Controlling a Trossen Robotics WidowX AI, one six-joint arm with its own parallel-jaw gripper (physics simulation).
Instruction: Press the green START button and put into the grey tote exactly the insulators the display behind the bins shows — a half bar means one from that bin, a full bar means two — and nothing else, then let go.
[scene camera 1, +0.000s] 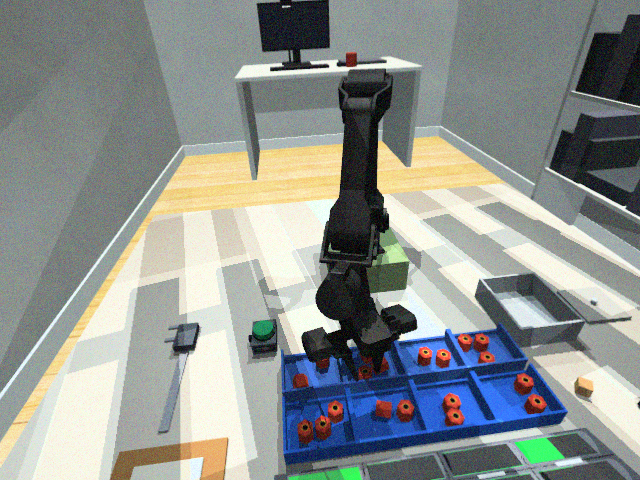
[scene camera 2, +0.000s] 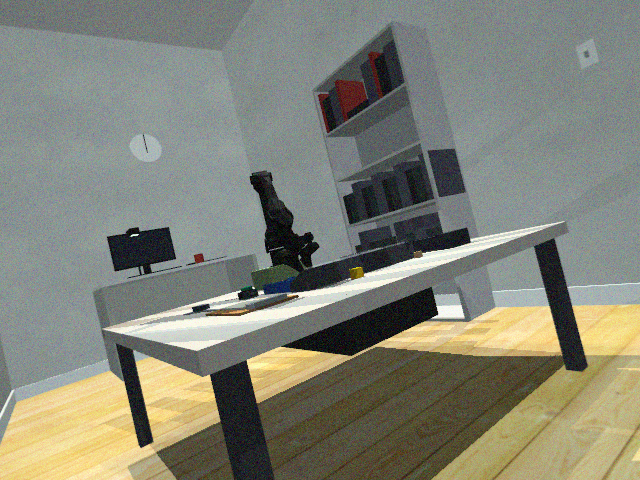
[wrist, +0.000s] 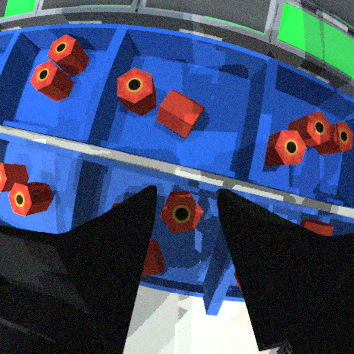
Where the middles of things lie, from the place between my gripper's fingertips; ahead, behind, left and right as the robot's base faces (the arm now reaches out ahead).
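Scene:
Display panel (scene camera 1: 605, 453): my gripper is 3 cm to the right of it and 19 cm short of it. Positions counted from my hand: clipboard (scene camera 1: 214, 451), 11 cm ahead, 34 cm to the right, 3 cm below; green START button (scene camera 1: 264, 333), 15 cm to the right, 17 cm behind, 1 cm below; grey hand tool (scene camera 1: 186, 336), 16 cm behind, 33 cm to the right, 2 cm below.

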